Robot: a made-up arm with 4 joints. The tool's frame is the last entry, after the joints. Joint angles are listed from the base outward. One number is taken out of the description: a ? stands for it. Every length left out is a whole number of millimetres.
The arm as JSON. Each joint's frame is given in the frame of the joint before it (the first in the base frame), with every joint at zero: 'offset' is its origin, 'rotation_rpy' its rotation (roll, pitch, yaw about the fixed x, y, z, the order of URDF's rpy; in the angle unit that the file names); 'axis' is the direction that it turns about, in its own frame. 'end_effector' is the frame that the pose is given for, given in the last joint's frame.
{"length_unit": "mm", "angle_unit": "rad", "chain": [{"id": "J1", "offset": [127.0, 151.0, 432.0], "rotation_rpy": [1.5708, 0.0, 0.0], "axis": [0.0, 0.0, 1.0]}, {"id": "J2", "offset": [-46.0, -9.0, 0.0], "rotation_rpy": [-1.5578, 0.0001, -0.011], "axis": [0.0, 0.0, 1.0]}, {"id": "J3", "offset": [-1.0, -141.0, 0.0], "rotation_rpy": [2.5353, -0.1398, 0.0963], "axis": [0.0, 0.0, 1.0]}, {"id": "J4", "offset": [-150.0, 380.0, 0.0], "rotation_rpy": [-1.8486, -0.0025, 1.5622], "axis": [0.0, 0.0, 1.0]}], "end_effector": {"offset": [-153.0, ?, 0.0], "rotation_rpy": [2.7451, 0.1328, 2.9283]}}
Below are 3 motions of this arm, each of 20 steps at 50 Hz.
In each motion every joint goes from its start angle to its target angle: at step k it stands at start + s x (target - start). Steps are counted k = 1, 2, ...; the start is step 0. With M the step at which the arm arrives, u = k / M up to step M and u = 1 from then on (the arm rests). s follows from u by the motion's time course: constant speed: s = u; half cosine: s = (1 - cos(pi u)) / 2; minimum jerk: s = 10 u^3 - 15 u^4 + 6 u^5.
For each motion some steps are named. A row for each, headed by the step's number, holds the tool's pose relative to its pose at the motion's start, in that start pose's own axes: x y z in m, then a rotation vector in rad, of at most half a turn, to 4 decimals.
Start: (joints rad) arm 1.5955 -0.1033 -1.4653 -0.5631
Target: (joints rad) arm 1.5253 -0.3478 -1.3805 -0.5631
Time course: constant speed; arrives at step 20
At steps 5, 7, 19, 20:
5: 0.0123 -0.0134 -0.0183 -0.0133 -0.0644 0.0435
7: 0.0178 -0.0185 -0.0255 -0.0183 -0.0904 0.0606
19: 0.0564 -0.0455 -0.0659 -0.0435 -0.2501 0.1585
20: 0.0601 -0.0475 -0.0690 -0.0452 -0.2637 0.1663

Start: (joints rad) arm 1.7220 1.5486 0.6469 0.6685
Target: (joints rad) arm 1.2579 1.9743 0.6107 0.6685
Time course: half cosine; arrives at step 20
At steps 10, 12, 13, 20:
10: 0.1262 -0.0667 0.0373 -0.0228 0.0985 0.3035
12: 0.1727 -0.0799 0.0467 -0.0344 0.1191 0.3993
13: 0.1954 -0.0845 0.0509 -0.0405 0.1272 0.4444
20: 0.2851 -0.0928 0.0659 -0.0677 0.1477 0.6149

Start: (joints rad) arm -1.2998 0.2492 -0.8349 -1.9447
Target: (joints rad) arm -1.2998 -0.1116 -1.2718 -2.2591
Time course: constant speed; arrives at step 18
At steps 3, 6, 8, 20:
3: 0.0129 0.0032 0.0072 0.0158 -0.0613 0.0441
6: 0.0246 0.0070 0.0163 0.0312 -0.1228 0.0903
8: 0.0317 0.0098 0.0233 0.0413 -0.1639 0.1221
20: 0.0568 0.0276 0.0689 0.0896 -0.3692 0.2932

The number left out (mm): -197.0
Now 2 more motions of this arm.
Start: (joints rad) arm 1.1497 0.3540 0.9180 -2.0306
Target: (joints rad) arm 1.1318 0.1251 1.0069 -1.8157
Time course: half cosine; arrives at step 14
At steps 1, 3, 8, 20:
1: -0.0007 -0.0003 -0.0012 -0.0038 0.0026 -0.0020
3: -0.0064 -0.0027 -0.0104 -0.0332 0.0223 -0.0175
8: -0.0379 -0.0180 -0.0533 -0.1893 0.1183 -0.1014
20: -0.0641 -0.0322 -0.0810 -0.3136 0.1853 -0.1698

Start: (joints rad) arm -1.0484 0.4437 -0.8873 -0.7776
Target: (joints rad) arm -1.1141 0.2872 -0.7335 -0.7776
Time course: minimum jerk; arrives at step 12
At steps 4, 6, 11, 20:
4: 0.0041 -0.0074 -0.0144 -0.0230 -0.0512 0.0229
6: 0.0114 -0.0174 -0.0339 -0.0539 -0.1229 0.0527
11: 0.0282 -0.0336 -0.0654 -0.1043 -0.2477 0.0985
20: 0.0284 -0.0338 -0.0657 -0.1048 -0.2490 0.0989

